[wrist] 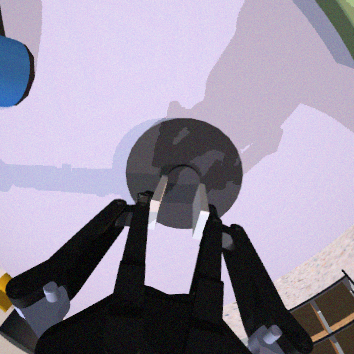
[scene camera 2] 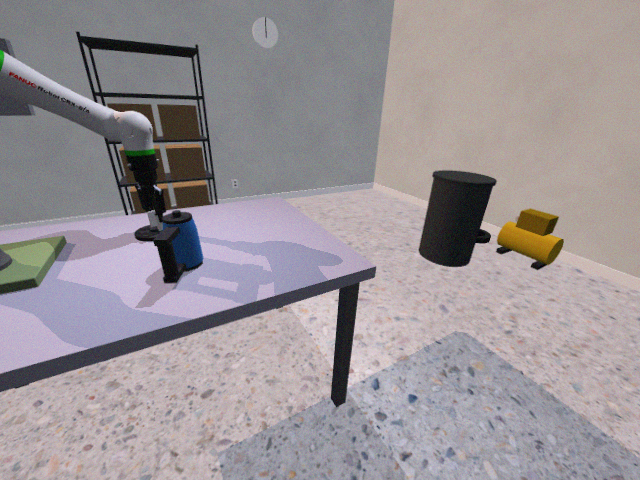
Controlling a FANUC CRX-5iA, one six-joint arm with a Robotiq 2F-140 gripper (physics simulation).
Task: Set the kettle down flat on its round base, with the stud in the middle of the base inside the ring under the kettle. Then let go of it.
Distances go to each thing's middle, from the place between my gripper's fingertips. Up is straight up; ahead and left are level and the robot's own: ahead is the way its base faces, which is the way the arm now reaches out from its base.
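Labels:
Blue kettle (scene camera 2: pixel 178 245): from my hand, 35 cm to the right, 7 cm above, 3 cm ahead. Dark round base (wrist: pixel 189 151): 1 cm below my hand, 1 cm behind, 1 cm to the right.

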